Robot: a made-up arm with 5 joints.
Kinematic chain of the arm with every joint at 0, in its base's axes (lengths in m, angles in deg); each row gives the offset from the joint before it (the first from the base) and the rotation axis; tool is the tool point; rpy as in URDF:
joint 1: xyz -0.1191 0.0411 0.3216 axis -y
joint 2: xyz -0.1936 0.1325 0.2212 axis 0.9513 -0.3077 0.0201
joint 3: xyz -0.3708 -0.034 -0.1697 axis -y
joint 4: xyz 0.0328 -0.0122 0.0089 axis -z
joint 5: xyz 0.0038 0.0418 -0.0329 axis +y
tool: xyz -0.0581 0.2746 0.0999 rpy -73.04 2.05 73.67
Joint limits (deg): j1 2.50..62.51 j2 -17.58..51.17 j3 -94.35..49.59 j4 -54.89..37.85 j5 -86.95..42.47
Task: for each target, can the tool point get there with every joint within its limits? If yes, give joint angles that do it. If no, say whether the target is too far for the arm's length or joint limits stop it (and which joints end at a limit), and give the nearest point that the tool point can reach.
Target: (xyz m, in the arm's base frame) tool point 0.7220 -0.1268 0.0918
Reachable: no: joint limits stop it (at a limit: joint 1, joint 2, joint 4, joint 5) | nearest point -0.1695 0.2517 -0.1228 | short by 0.992 m
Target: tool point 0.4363 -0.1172 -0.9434
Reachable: no: too far | nearest point -0.2698 0.1779 -0.3960 | short by 0.941 m
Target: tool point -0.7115 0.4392 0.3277
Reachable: yes | joints 12.26 -0.51 -41.88 -2.47 -18.71
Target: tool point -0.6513 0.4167 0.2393
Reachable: yes | joints 26.73 -1.41 -77.12 -15.75 1.36
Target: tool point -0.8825 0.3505 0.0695
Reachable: yes | joints 19.05 17.60 0.69 -40.66 -59.02
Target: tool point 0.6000 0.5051 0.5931
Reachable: no: joint limits stop it (at a limit: joint 1, joint 2, joint 4, joint 5) | nearest point -0.3994 0.4771 0.4974 | short by 1.004 m
